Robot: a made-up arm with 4 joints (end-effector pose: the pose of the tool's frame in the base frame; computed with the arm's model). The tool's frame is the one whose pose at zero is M. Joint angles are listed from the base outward.
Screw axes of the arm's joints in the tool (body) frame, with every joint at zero. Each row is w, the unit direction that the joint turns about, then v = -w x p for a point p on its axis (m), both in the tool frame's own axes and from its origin. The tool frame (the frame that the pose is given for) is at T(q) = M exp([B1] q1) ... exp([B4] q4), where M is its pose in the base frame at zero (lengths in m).
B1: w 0 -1 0 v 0.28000 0.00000 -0.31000
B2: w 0 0 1 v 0.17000 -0.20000 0.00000
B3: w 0 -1 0 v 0.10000 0.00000 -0.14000
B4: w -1 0 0 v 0.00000 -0.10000 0.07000
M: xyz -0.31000 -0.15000 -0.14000 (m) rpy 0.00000 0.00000 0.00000 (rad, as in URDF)
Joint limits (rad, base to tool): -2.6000..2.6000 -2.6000..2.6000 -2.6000..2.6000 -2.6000..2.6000
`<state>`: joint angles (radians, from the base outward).
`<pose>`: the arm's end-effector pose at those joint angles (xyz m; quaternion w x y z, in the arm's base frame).
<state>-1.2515 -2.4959 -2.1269 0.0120</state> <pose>-0.0576 0.1990 0.2862 0.0351 -0.4022 -0.3202 0.8570</pose>
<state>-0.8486 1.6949 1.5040 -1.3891</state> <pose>-0.3090 0.0390 -0.0017 0.0386 0.9328 0.0207 0.3577</pose>
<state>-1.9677 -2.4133 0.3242 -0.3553</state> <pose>-0.2789 0.2209 0.3451 0.3892 -0.7951 0.1887 -0.4252</pose>
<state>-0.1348 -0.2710 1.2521 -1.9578</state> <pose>-0.2218 0.0592 -0.1543 0.5404 0.6491 -0.3792 0.3779</pose>
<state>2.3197 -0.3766 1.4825 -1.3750</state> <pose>0.3087 -0.0001 0.2885 0.2945 0.1434 0.8267 -0.4575</pose>
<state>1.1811 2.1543 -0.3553 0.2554</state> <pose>0.2552 -0.0562 0.2207 0.3526 -0.6622 -0.2692 0.6039</pose>
